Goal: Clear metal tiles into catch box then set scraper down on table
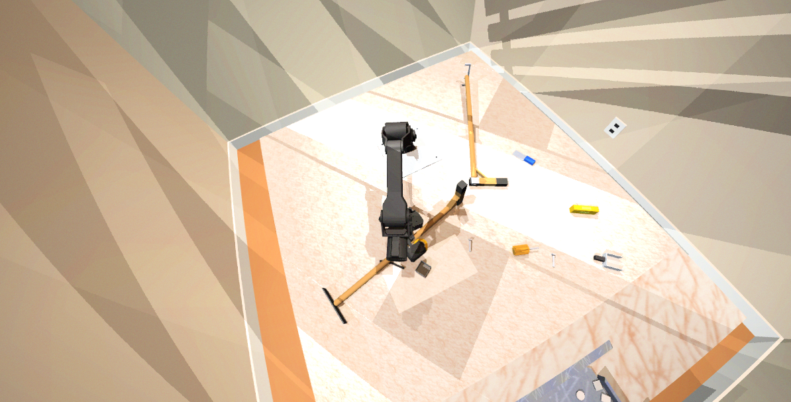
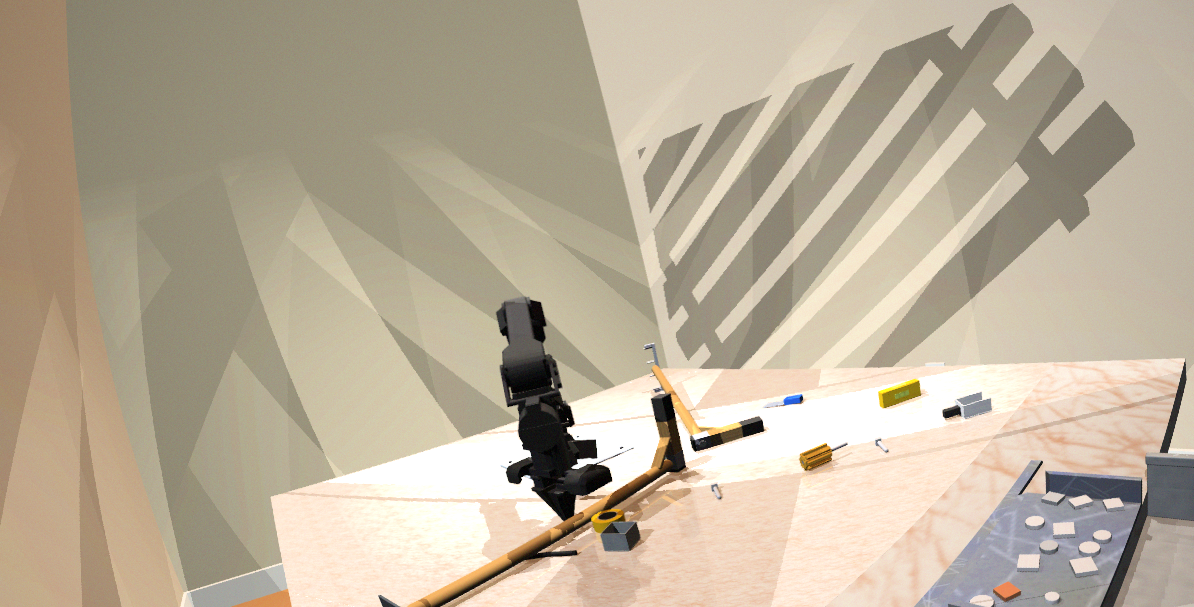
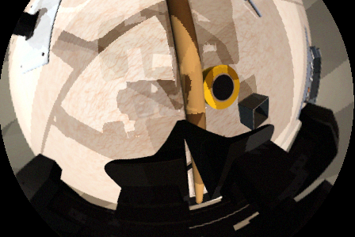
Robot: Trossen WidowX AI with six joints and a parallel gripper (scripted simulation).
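Now: the long scraper 50 mm above my gripper tip, 20 mm to the right of it and 20 mm ahead of it. From my gripper tip the other things lie so: grey box 120 mm ahead, 20 mm to the left, 10 mm below; yellow tape roll 50 mm to the left, 40 mm ahead, 10 mm below; black strip 70 mm to the right, 60 mm ahead, 10 mm below.
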